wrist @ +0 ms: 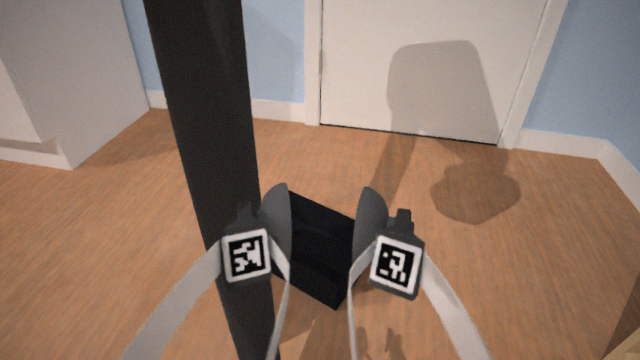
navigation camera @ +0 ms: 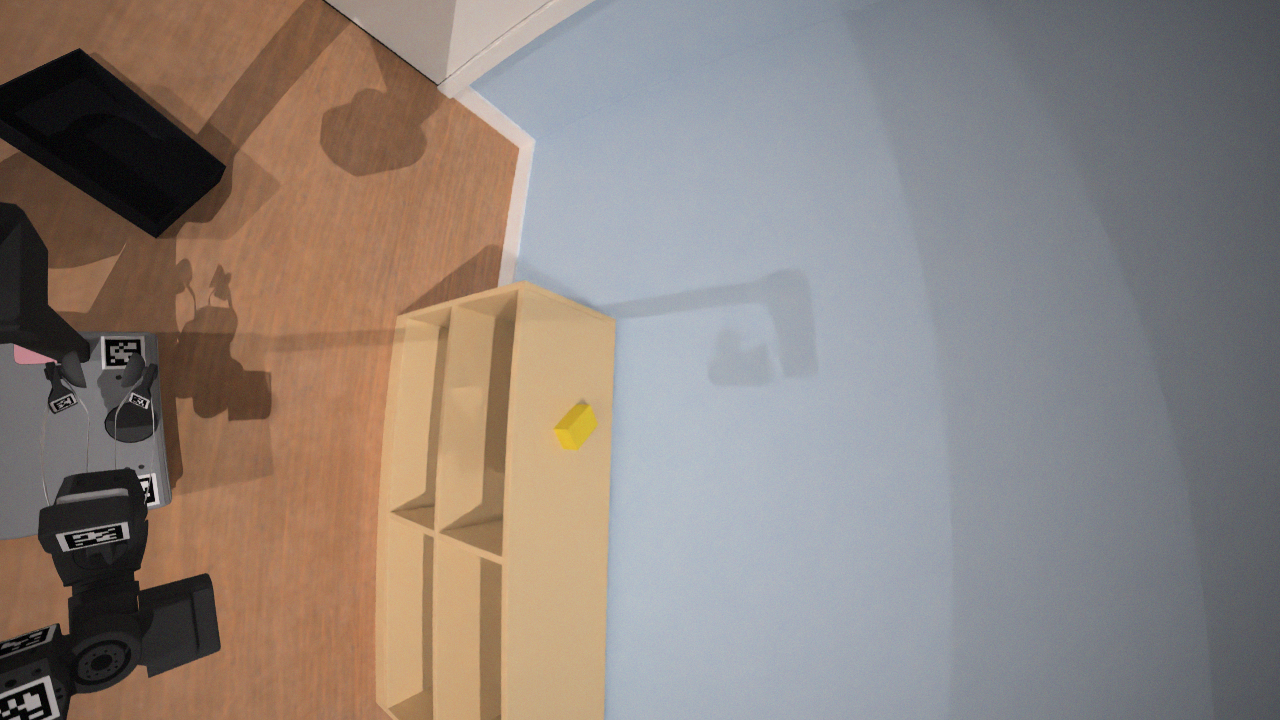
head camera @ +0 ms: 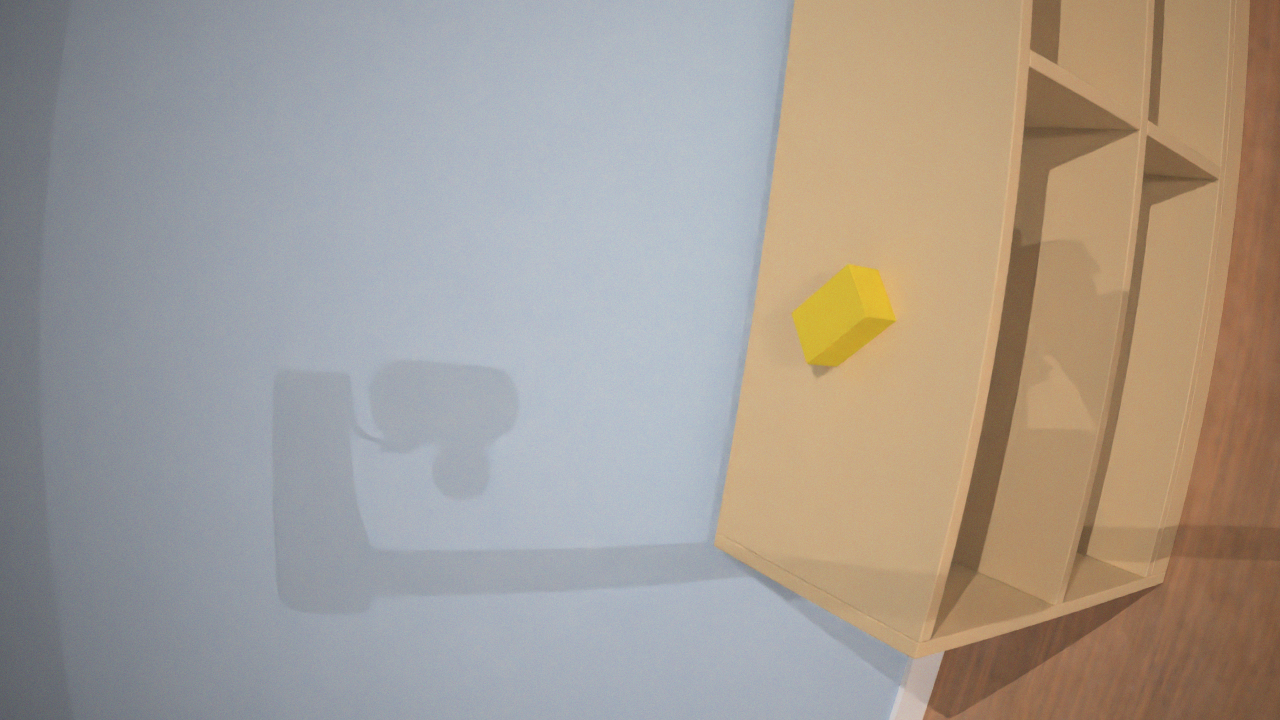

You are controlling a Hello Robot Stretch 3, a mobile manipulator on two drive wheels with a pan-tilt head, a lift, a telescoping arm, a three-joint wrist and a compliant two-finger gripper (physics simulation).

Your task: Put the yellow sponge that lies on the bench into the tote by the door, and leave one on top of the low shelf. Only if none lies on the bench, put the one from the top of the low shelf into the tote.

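Where they show: gripper, fingertip midpoint: (wrist: 324, 212) (navigation camera: 106, 353); robot's base at its link origin: (navigation camera: 131, 419).
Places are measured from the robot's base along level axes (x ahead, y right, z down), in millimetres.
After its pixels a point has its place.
A yellow sponge (head camera: 841, 315) @(x 728, y 101, z -656 mm) (navigation camera: 575, 427) @(x 719, y 99, z -656 mm) lies on top of the low shelf (head camera: 895, 179) @(x 692, y 248, z -611 mm) (navigation camera: 559, 555) @(x 668, y 407, z -611 mm), turned at an angle to its edges, nearer the shelf's end on the door side. The black tote (navigation camera: 189, 198) @(x 100, y -471, z -94 mm) (wrist: 315, 282) @(x 0, y -431, z -67 mm) stands on the floor near the door (wrist: 350, 75) @(x 145, y -1280, z -240 mm); in the wrist view it shows beyond and between the fingers. My gripper (navigation camera: 102, 368) @(x -4, y -98, z -593 mm) (wrist: 324, 212) @(x -4, y -98, z -593 mm) is open and empty. In the navigation view it is over the robot's base, away from the shelf and the sponge. The bench does not show in these views.
The shelf's back is at the blue wall (head camera: 537, 223) @(x 952, y 193, z -894 mm) (navigation camera: 760, 537) @(x 908, y 397, z -1031 mm). A black mast (wrist: 210, 125) @(x -63, y -116, z -636 mm) rises left of the fingers in the wrist view. A white cabinet (wrist: 85, 75) @(x -865, y -1173, z -288 mm) stands at the far left. The grey base (navigation camera: 22, 447) @(x -131, y 22, z -160 mm) is below the gripper.
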